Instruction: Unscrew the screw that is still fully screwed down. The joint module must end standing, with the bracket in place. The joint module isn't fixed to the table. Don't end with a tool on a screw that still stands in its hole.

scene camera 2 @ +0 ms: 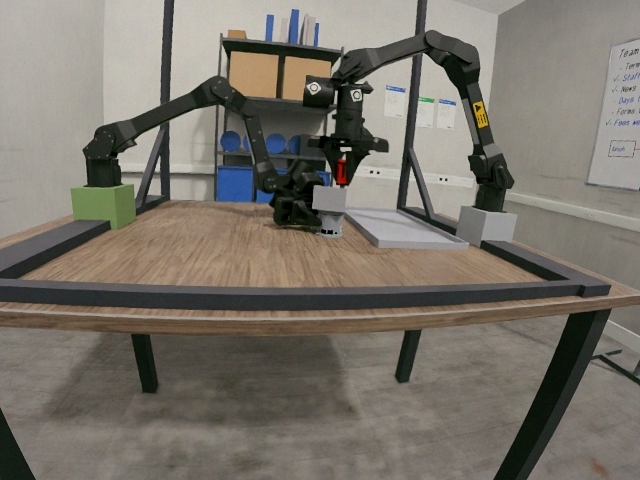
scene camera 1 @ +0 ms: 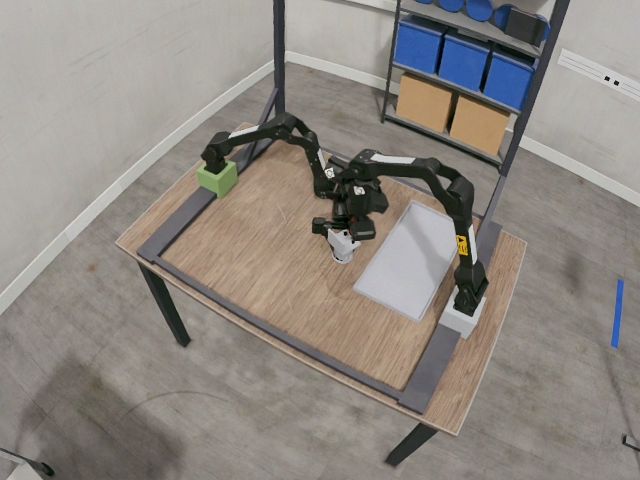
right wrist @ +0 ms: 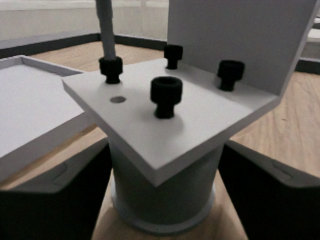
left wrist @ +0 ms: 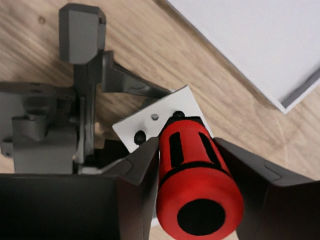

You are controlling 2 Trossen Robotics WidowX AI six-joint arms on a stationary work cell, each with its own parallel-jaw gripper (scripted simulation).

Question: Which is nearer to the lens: the grey bracket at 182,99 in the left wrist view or the shallow grey tray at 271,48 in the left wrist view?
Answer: The grey bracket.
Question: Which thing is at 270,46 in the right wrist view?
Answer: A grey bracket.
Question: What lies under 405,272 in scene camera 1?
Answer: A shallow grey tray.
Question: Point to a shallow grey tray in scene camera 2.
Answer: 393,230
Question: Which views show the left gripper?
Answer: Scene camera 2, scene camera 1 and the left wrist view only.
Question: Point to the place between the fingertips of the right gripper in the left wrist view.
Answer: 173,125
